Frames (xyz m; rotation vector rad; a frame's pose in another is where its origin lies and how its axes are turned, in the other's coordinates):
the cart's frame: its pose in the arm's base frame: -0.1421 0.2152 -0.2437 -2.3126 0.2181 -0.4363
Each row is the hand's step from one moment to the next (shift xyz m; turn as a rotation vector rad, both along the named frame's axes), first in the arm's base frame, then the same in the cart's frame.
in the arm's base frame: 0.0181 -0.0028 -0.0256 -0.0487 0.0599 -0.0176
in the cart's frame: 0.0113 0.0198 0.0217 -0.0665 -0.0280 0.0327
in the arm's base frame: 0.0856 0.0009 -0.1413 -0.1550 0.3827 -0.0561
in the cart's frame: 0.0446 0.0984 0.1250 -0.2662 -0.2229 0.2304
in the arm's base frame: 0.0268 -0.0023 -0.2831 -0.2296 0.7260 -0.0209
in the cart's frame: -0.0437 0.2036 0.1936 -0.4243 -0.4858 0.4052
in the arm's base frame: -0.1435 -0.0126 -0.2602 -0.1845 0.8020 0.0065
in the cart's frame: -0.1931 0.1987 0.1082 -0.3974 -0.5596 0.4542
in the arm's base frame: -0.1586 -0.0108 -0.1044 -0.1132 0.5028 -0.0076
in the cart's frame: -0.1695 0.0863 0.0018 -0.2497 -0.3425 0.2933
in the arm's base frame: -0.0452 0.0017 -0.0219 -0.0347 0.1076 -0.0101
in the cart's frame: -0.0477 0.0156 -0.0015 -0.0652 -0.0670 0.0644
